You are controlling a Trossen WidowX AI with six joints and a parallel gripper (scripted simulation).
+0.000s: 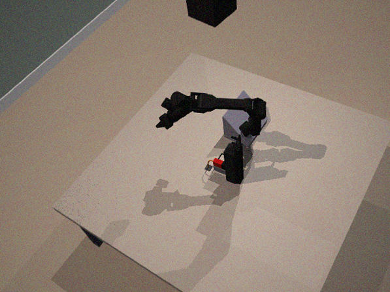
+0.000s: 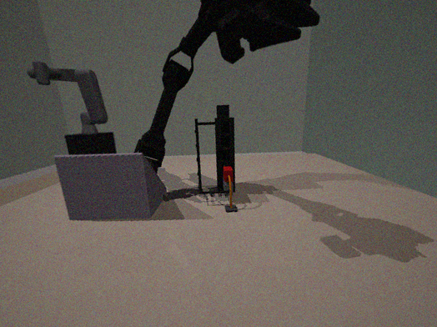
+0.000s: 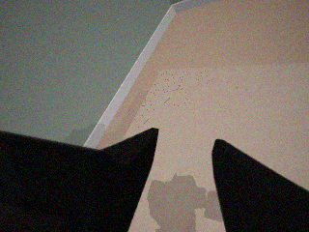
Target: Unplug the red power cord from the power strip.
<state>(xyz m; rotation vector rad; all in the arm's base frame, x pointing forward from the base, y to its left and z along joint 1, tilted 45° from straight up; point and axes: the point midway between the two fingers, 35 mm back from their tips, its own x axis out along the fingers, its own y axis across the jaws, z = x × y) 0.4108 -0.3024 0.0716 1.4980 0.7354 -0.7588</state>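
Right now my gripper tip is 150 mm past the red plug, 230 mm to the right of it and 270 mm above it. Round my gripper tip: black power strip 160 mm behind, 300 mm to the left, 240 mm below.
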